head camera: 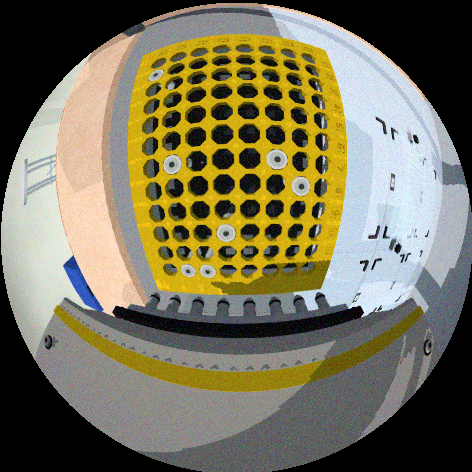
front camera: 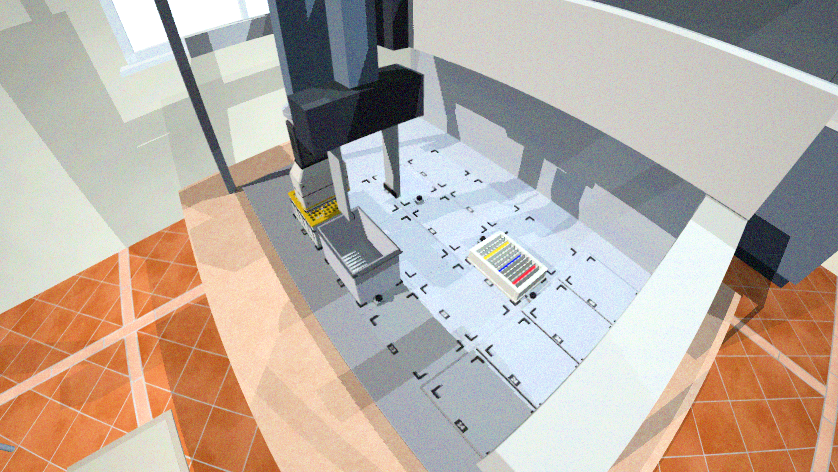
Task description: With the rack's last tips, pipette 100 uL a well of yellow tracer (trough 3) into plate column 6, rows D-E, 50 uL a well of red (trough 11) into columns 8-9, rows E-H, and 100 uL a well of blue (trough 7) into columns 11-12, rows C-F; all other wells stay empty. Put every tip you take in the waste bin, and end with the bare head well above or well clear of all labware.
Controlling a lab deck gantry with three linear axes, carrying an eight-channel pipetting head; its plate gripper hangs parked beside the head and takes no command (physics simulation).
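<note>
The yellow tip rack stands at the deck's left. Several scattered pale tips, such as this tip and this tip, sit in its holes; many holes are empty. The pipetting head is over the rack; its nozzles look bare. The plate gripper hangs beside the head, paddles apart and empty. The grey waste bin stands next to the rack, with pale streaks inside. The white trough block holds yellow, blue and red strips. The well plate does not show in the front view.
The bin's raised walls stand close to the rack and below the near paddle. Small black posts stand on the deck, which carries corner marks. A pale rim runs along the deck's near left edge. A blue object shows beyond the rim.
</note>
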